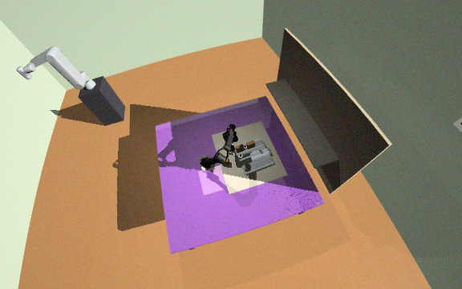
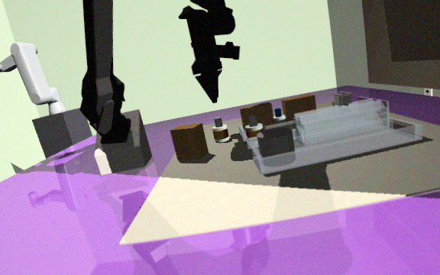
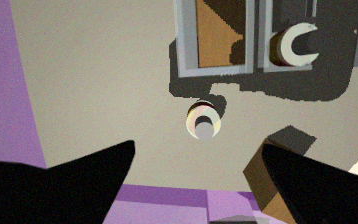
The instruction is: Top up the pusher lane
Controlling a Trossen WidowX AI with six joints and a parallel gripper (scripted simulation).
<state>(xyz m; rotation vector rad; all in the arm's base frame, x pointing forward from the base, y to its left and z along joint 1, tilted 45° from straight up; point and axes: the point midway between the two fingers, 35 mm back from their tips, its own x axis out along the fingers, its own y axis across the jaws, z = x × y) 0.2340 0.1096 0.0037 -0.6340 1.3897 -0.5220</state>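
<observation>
My gripper tip is 15 cm short of the grey mat, 6 cm to the left of it and 10 cm above it. Also, from my gripper tip: clear lane rack: 23 cm ahead, 10 cm to the right, 9 cm below; then grey cylinder: 11 cm ahead, 22 cm to the right, 8 cm below; then brown box: 7 cm behind, 10 cm to the right, 7 cm below.
</observation>
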